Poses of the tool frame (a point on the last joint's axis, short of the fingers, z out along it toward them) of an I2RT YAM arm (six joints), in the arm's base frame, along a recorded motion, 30 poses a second.
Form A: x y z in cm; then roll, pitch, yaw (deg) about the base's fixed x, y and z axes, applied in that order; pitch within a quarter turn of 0, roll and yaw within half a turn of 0.
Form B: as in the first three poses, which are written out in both.
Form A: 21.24 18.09 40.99 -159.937 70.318 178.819
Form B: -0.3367 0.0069 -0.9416 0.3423 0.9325 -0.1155 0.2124 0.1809 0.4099
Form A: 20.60 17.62 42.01 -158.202 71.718 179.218
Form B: -0.3137 0.0043 -0.9495 0.3652 0.9236 -0.1165 0.2060 0.1762 0.4201
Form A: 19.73 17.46 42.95 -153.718 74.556 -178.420
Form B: -0.2662 -0.0073 -0.9639 0.4019 0.9081 -0.1179 0.1973 0.1746 0.4295
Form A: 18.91 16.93 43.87 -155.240 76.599 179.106
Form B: -0.2317 0.0036 -0.9728 0.4215 0.9016 -0.0971 0.1891 0.1693 0.4387
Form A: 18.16 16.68 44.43 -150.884 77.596 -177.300
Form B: -0.2146 -0.0101 -0.9767 0.4335 0.8951 -0.1045 0.1816 0.1668 0.4443
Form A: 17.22 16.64 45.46 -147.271 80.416 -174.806
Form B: -0.1658 -0.0151 -0.9860 0.4548 0.8860 -0.0900 0.1722 0.1664 0.4546
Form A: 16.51 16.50 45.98 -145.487 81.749 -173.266
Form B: -0.1425 -0.0168 -0.9896 0.4602 0.8841 -0.0813 0.1651 0.1650 0.4598
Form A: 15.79 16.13 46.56 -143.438 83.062 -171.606
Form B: -0.1195 -0.0176 -0.9927 0.4677 0.8809 -0.0720 0.1579 0.1613 0.4656
